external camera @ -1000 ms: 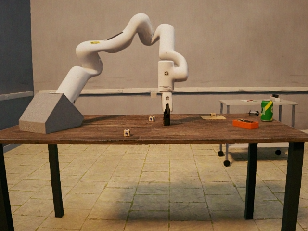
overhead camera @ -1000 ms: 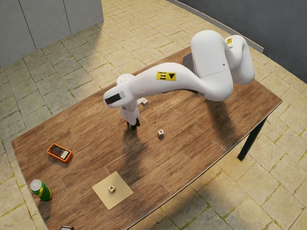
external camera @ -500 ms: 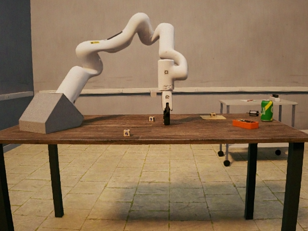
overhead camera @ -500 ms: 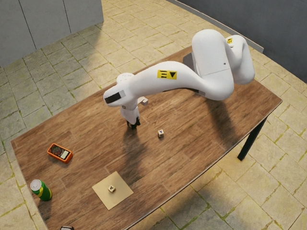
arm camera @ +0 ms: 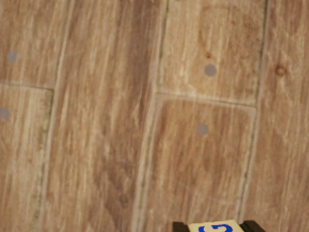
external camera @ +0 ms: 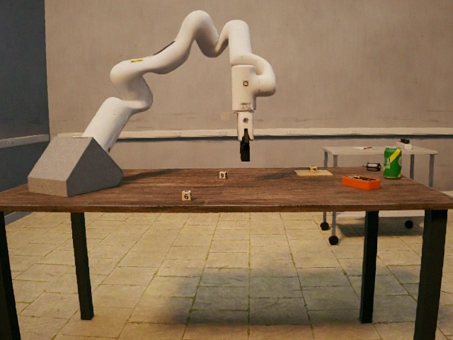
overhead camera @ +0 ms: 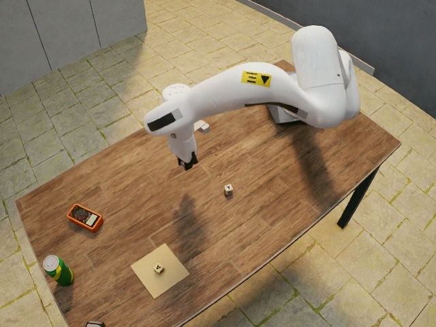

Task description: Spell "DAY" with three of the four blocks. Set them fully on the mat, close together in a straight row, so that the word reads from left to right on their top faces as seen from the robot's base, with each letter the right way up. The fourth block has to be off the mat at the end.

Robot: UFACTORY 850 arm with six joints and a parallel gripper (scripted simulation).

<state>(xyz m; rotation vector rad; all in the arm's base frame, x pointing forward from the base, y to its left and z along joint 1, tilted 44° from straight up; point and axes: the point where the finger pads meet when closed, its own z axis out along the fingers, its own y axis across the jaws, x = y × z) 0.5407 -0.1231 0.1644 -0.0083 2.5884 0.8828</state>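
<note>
Right now the tan mat is 280 mm ahead of my hand, 250 mm to the left of it and 100 mm below it. The rest, counted from my hand: dark object 540 mm ahead, 310 mm to the left, 90 mm below.
</note>
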